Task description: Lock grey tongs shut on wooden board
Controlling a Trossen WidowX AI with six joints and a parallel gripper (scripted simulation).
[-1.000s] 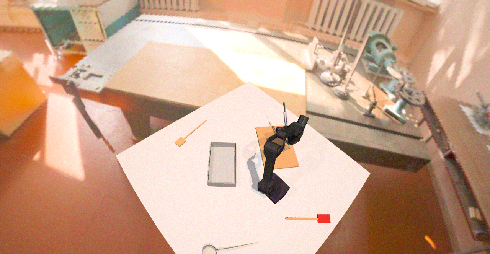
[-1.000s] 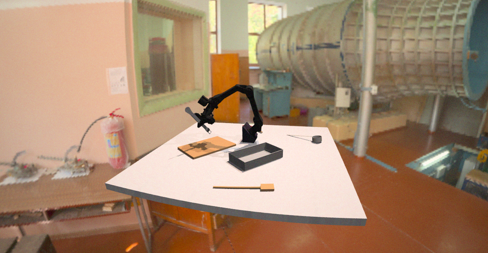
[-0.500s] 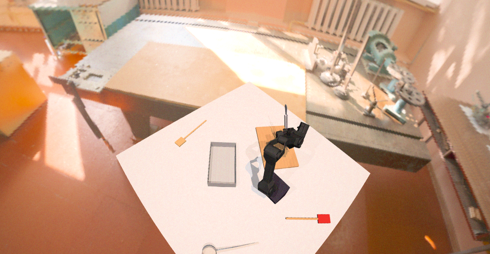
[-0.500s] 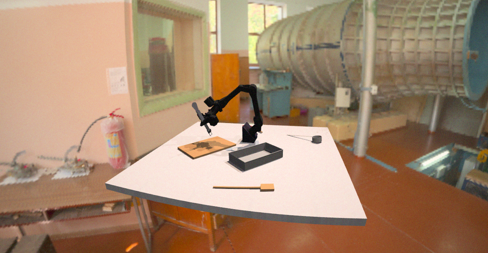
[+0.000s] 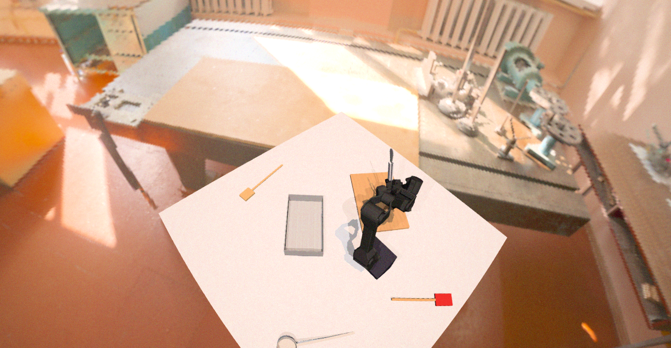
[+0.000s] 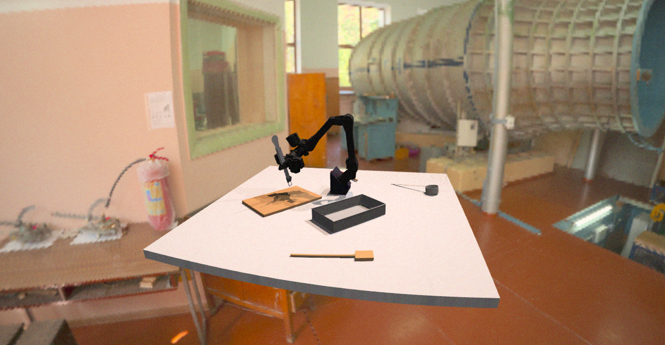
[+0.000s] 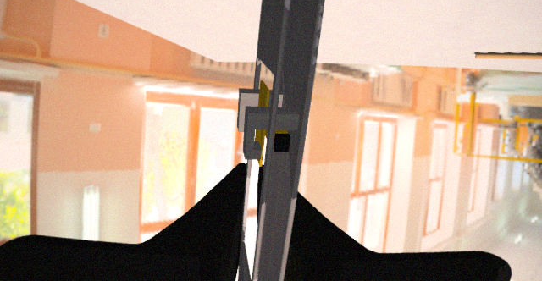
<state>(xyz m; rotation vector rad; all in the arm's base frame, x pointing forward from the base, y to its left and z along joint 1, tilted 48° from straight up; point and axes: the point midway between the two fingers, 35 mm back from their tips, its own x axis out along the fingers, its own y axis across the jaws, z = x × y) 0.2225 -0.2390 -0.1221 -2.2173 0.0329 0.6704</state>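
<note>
Right now my gripper tip is 5 cm past the yellow piece, 2 cm above it and 1 cm to the right of it. Round my gripper tip: wooden board: 17 cm below; roasting tin: 40 cm to the left, 15 cm below, 7 cm ahead.
</note>
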